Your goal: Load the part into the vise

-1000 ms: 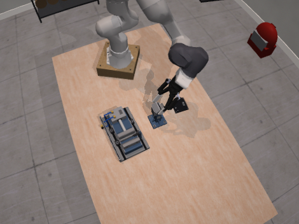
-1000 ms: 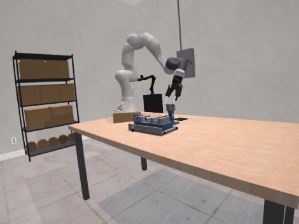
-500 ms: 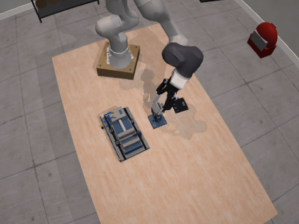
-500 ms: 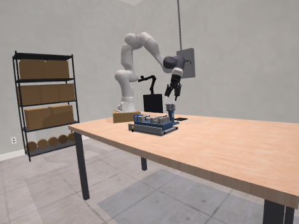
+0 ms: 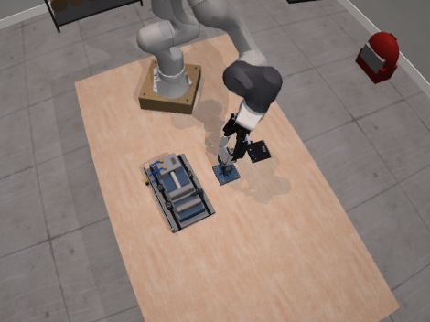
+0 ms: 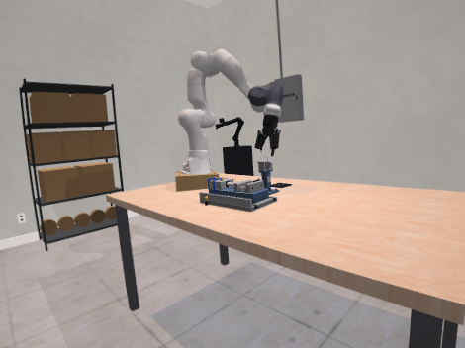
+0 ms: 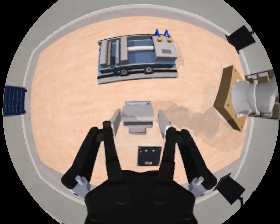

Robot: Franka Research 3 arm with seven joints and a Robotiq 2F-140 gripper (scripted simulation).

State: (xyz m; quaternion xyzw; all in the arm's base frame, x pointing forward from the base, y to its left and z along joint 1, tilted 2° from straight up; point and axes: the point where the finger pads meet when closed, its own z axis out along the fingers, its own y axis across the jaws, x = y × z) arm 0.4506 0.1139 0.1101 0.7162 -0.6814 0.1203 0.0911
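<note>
Now: hand 20 mm above the part. The rest, counted from my hand: vise (30 mm ahead, 210 mm to the right, 140 mm below); then black infeed plate (50 mm behind, 170 mm to the left, 180 mm below).
</note>
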